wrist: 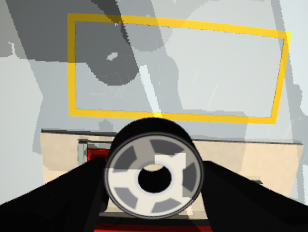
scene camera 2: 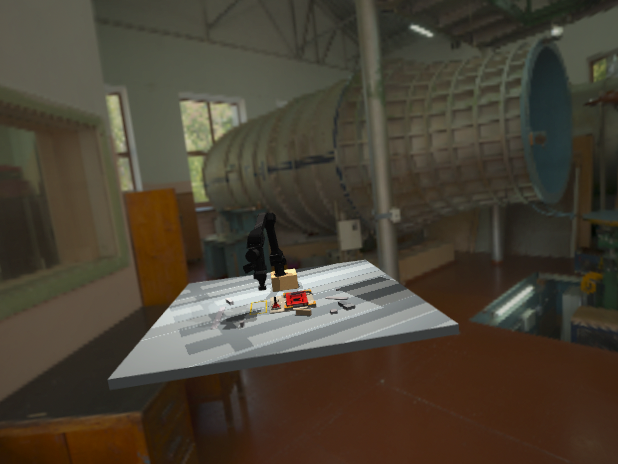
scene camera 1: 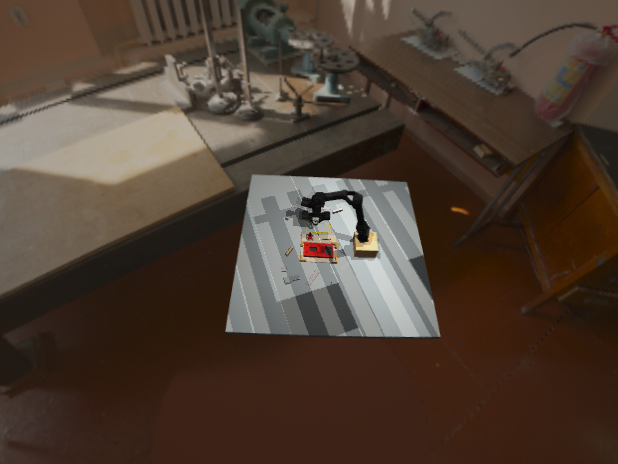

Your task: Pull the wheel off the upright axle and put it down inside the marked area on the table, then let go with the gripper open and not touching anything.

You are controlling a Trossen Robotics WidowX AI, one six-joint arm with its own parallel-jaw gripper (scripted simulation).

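Labels:
There is a wheel point(wrist: 166, 192), and it is my gripper point(wrist: 153, 169) that carries it.

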